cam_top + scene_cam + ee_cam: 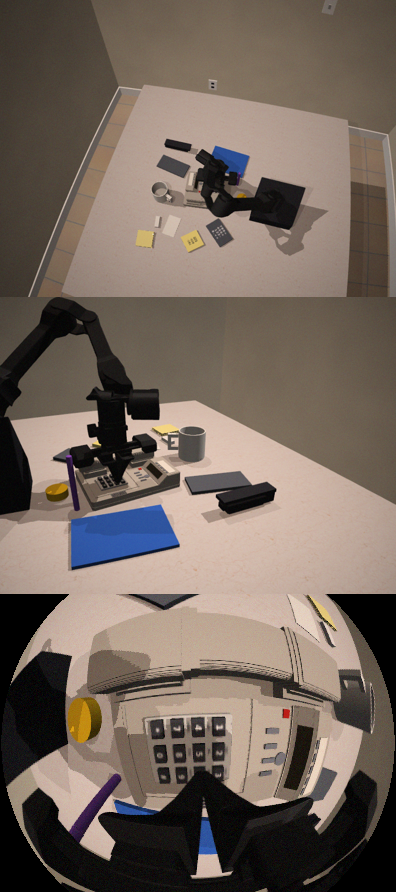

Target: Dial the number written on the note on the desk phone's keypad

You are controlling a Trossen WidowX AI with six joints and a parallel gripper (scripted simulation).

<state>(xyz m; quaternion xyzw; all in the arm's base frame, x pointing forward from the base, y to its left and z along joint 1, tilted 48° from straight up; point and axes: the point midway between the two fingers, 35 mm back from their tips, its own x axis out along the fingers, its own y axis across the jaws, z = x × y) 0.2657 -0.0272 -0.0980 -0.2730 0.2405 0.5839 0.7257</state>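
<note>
Right now the beige desk phone is 40 mm ahead of my hand, 40 mm to the left of it and 40 mm below it. From my hand the other things lie so: purple stick: 100 mm behind, 20 mm to the right; then handset: 30 mm ahead, 90 mm to the left, 20 mm below; then blue pad: 50 mm behind, 150 mm to the right, 60 mm below.
</note>
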